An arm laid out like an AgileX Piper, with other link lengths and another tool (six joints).
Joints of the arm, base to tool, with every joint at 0 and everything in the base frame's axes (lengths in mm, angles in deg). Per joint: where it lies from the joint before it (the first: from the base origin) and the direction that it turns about. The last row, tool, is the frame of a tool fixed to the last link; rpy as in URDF.
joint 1: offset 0 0 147.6 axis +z
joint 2: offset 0 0 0 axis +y
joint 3: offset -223.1 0 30.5 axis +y
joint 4: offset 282.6 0 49.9 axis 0.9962 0 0.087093
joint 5: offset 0 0 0 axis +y
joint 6: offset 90.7 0 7.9 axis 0.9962 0 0.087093
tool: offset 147.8 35 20 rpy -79.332 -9.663 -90.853
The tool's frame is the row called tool.
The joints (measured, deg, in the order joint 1, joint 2, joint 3, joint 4, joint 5, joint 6), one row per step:
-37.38 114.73 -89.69 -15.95 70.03 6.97
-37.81 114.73 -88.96 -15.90 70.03 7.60
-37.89 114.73 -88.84 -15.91 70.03 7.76
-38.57 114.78 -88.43 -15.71 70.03 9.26
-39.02 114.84 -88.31 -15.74 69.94 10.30
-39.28 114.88 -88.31 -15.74 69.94 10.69
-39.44 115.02 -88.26 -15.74 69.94 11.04
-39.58 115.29 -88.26 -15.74 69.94 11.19
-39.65 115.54 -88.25 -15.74 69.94 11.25
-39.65 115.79 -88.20 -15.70 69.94 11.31
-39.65 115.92 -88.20 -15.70 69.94 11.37
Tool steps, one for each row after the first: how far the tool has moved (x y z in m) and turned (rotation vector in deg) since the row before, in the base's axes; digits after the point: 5 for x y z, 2 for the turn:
-0.00487 0.00003 -0.00364 0.39 0.42 -1.06
-0.00087 -0.00012 -0.00058 0.04 0.07 -0.23
-0.00409 -0.00217 -0.00241 0.18 -0.05 -2.20
-0.00216 -0.00264 -0.00096 -0.13 -0.11 -1.42
-0.00119 -0.00148 -0.00027 -0.04 -0.04 -0.64
-0.00112 -0.00061 -0.00122 0.06 0.08 -0.50
-0.00112 -0.00039 -0.00189 0.15 0.18 -0.29
-0.00082 0.00003 -0.00180 0.15 0.19 -0.13
-0.00057 0.00066 -0.00201 0.21 0.20 -0.07
-0.00022 0.00017 -0.00091 0.07 0.09 -0.06

